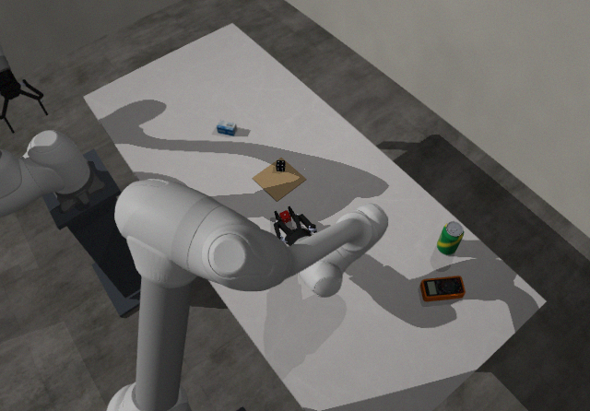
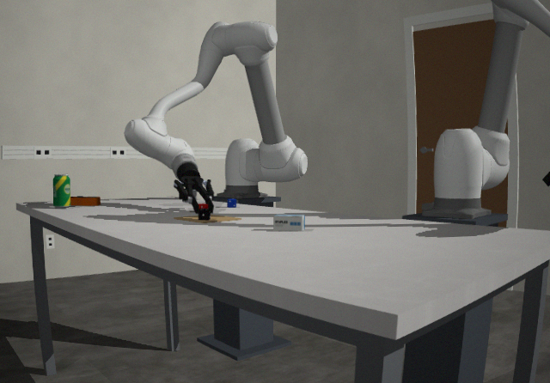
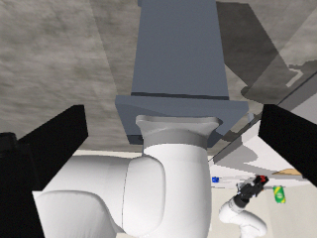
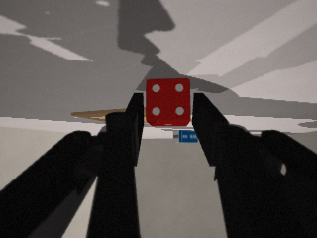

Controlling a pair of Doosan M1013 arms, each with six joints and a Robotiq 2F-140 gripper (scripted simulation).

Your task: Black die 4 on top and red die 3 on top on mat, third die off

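Now: the red die 10 mm below my right hand. Round my right hand: black die 200 mm to the left, 110 mm ahead, 10 mm below; blue die 200 mm behind, 130 mm to the right, 10 mm below; tan mat 160 mm to the left, 80 mm ahead, 30 mm below.
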